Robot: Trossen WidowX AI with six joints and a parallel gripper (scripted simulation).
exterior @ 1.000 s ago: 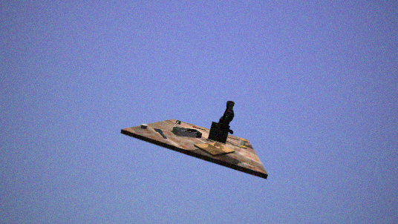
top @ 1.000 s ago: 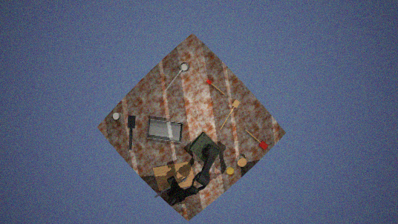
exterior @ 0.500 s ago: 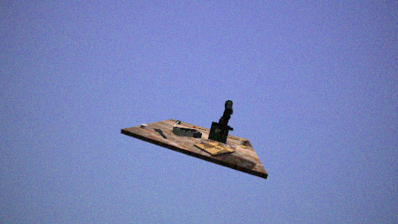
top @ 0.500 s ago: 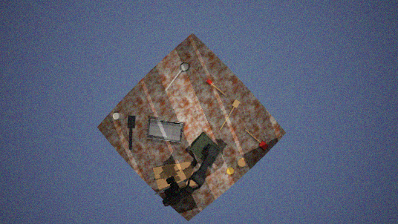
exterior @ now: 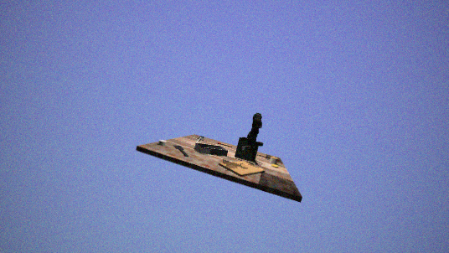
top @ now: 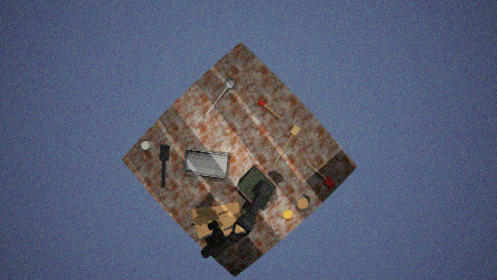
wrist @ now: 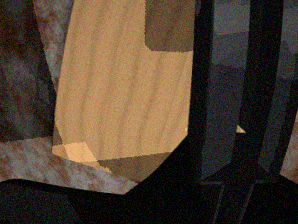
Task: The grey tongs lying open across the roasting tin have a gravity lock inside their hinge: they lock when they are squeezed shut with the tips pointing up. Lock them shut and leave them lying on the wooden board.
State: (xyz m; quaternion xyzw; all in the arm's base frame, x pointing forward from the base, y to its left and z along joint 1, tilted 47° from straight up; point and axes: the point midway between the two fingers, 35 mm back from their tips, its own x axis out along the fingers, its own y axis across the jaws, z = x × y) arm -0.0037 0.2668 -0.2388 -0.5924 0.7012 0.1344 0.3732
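Right now my gripper tip is 15 cm above the wooden board, 3 cm to the right of it and 2 cm short of it. Also, from my gripper tip: black spatula (61 cm ahead, 15 cm below); then small white disc (80 cm ahead, 14 cm below, 1 cm to the right); then grey roasting tin (37 cm ahead, 24 cm to the right, 13 cm below).
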